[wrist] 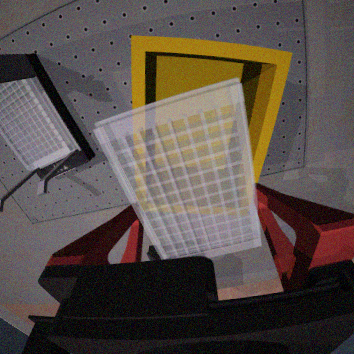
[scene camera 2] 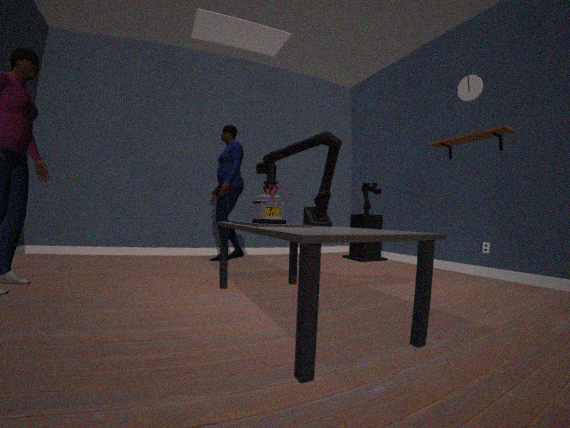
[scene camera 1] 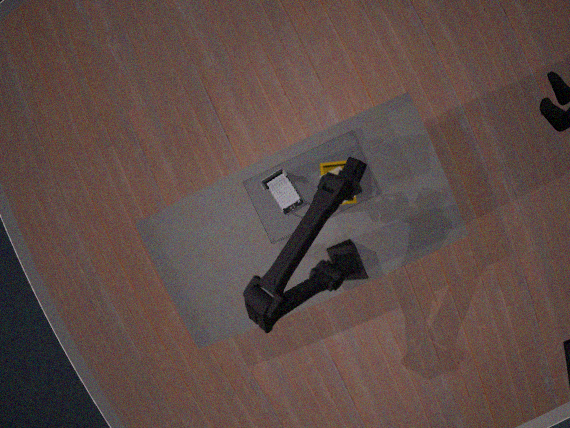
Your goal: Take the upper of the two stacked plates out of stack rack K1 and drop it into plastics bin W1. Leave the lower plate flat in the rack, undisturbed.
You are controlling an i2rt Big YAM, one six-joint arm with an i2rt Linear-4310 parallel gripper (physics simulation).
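Places are measured from the arm's base along level axes (x ahead, y left, z up), in metres.
Pixels of known places: gripper, fingertip midpoint: (wrist: 195, 198) (scene camera 2: 269, 197); arm's base, link origin: (scene camera 2: 318, 215) (scene camera 1: 346, 263).
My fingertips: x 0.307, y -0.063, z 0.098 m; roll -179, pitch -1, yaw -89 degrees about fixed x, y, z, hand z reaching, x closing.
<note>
For each thing: its middle in the pictures, then the offset to it from my fingertips. "spot": a spot on its surface instead. Level surfaces: height alone.
- yellow plastics bin W1, body centre: (wrist: 197, 127) (scene camera 1: 336, 183) (scene camera 2: 265, 214) 0.106 m down, 0.020 m ahead, 0.013 m right
- lower plate, body centre: (wrist: 23, 120) (scene camera 1: 282, 191) 0.124 m down, 0.069 m ahead, 0.207 m left
- stack rack K1, body centre: (wrist: 12, 132) (scene camera 1: 283, 192) (scene camera 2: 269, 212) 0.096 m down, 0.063 m ahead, 0.206 m left
- perforated grey board, surface spot: (wrist: 110, 27) (scene camera 1: 307, 162) spot: 0.156 m down, 0.147 m ahead, 0.068 m left
- table, surface height: 0.169 m down
The upper plate, a clear gridded one (wrist: 185, 175) (scene camera 2: 270, 196), is between the red fingers of my gripper (wrist: 195, 198) (scene camera 2: 271, 190), which is shut on it. It hangs above the yellow plastics bin W1 (wrist: 137, 80) (scene camera 1: 326, 165) (scene camera 2: 272, 212), over its near and middle part and turned a little against it in the wrist view. The bin's far inside shows beyond the plate. In scene camera 1 the arm hides the gripper and most of the bin. The lower plate (wrist: 35, 120) (scene camera 1: 283, 192) lies flat in stack rack K1 (wrist: 65, 107) (scene camera 1: 272, 176).
The rack and bin stand apart on a perforated grey board (wrist: 110, 27) (scene camera 1: 310, 157). Two thin dark rods (wrist: 20, 189) stick out at the rack's near end. The arm (scene camera 1: 305, 230) (scene camera 2: 300, 146) reaches over the table (scene camera 2: 370, 234). Two people (scene camera 2: 230, 165) (scene camera 2: 17, 125) stand beyond the table.
</note>
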